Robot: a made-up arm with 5 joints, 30 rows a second.
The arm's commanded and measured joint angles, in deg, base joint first. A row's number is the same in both.
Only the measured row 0 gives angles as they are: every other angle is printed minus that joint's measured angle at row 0.
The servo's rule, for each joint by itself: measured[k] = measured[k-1] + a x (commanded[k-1-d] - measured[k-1]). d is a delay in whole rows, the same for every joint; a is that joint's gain. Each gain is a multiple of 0.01, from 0.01 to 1. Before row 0 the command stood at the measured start. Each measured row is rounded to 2 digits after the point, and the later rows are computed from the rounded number. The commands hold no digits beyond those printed.
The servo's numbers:
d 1
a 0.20 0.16 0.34 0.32 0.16
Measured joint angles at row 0:
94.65 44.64 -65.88 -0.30 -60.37
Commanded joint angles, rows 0 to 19:
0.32 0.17 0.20 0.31 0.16
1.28 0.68 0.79 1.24 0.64
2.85 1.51 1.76 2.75 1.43
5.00 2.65 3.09 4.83 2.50
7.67 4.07 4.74 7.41 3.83
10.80 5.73 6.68 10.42 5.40
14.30 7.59 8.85 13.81 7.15
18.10 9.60 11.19 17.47 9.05
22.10 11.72 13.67 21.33 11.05
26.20 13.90 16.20 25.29 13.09
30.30 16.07 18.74 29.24 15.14
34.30 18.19 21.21 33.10 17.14
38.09 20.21 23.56 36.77 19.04
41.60 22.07 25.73 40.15 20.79
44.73 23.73 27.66 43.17 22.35
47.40 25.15 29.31 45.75 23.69
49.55 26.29 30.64 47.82 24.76
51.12 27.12 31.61 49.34 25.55
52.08 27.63 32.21 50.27 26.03
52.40 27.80 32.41 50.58 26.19
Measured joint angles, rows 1 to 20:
0.00 0.00 0.00 0.00 0.00
0.06 0.03 0.07 0.10 0.03
0.30 0.13 0.31 0.46 0.13
0.81 0.35 0.80 1.19 0.34
1.65 0.72 1.58 2.35 0.69
2.85 1.26 2.65 3.97 1.19
4.44 1.98 4.02 6.03 1.86
6.41 2.88 5.66 8.52 2.71
8.75 3.96 7.54 11.38 3.72
11.42 5.20 9.62 14.56 4.89
14.38 6.59 11.86 17.99 6.20
17.56 8.11 14.20 21.59 7.63
20.91 9.72 16.58 25.27 9.15
24.35 11.40 18.95 28.95 10.73
27.80 13.11 21.26 32.53 12.34
31.19 14.81 23.44 35.93 13.94
34.43 16.46 25.44 39.07 15.50
37.45 18.03 27.21 41.87 16.98
40.18 19.48 28.71 44.26 18.35
42.56 20.78 29.90 46.18 19.58

